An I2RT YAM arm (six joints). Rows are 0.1 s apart.
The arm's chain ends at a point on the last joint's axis. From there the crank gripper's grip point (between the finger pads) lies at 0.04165 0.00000 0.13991 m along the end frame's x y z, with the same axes.
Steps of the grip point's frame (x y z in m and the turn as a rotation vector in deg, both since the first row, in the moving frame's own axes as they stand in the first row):
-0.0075 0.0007 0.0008 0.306 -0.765 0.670
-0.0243 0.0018 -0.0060 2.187 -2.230 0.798
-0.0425 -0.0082 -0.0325 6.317 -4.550 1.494
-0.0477 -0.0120 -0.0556 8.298 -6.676 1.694
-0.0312 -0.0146 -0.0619 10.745 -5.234 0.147
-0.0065 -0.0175 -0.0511 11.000 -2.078 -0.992
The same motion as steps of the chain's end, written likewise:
-0.0056 0.0010 0.0003 0.306 -0.765 0.670
-0.0189 0.0066 -0.0074 2.187 -2.230 0.798
-0.0315 0.0064 -0.0346 6.317 -4.550 1.494
-0.0315 0.0075 -0.0581 8.298 -6.676 1.694
-0.0184 0.0117 -0.0627 10.745 -5.234 0.147
-0.0012 0.0100 -0.0499 11.000 -2.078 -0.992

